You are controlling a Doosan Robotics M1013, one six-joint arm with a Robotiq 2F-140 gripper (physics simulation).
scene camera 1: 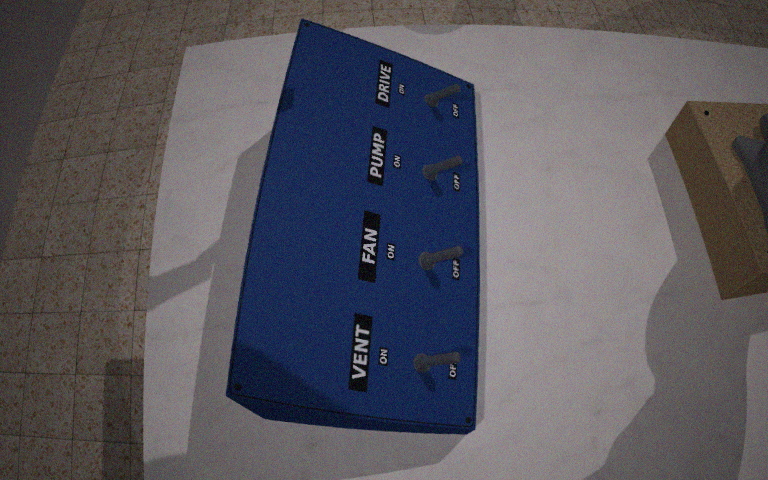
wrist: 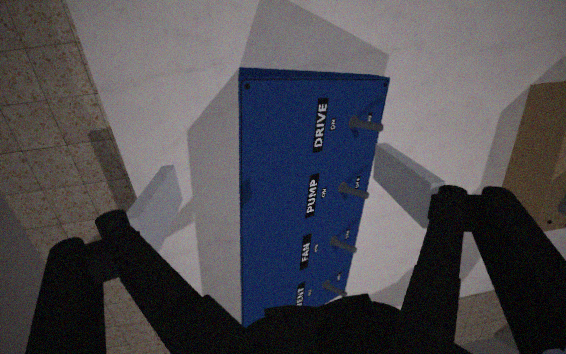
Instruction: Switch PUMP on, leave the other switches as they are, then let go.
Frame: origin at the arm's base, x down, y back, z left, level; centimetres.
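Seen in the pictures: gripper, fingertip midpoint: (wrist: 278,171).
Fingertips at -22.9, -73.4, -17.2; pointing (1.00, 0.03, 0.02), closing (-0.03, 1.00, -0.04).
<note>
Offsets run from my fingertips to a thing's top centre, as dx, dy, dz. Level surfaces: height alone.
A blue switch panel (scene camera 1: 317,226) (wrist: 275,125) lies on the white table with four grey levers. The PUMP lever @[+20.7, +16.0, +15.6] (scene camera 1: 443,167) (wrist: 354,191) leans to the OFF side. The DRIVE lever @[+20.7, +17.1, +3.6] (scene camera 1: 443,95) (wrist: 366,124), FAN lever @[+20.7, +14.9, +27.5] (scene camera 1: 441,257) (wrist: 344,245) and VENT lever @[+20.7, +13.8, +39.5] (scene camera 1: 437,361) (wrist: 335,288) also lean to OFF. My gripper (wrist: 278,171) is wide open and empty, with its two pads on either side of the panel in the wrist view, apart from the levers. The gripper does not show in the scene view.
A tan box (scene camera 1: 707,209) (wrist: 525,150) with a grey part on it stands at the right, partly cut off by the frame. The white table @[dx +33.7] (scene camera 1: 566,169) (wrist: 150,75) ends at the left, with speckled floor tiles (scene camera 1: 84,226) (wrist: 45,100) beyond its edge.
</note>
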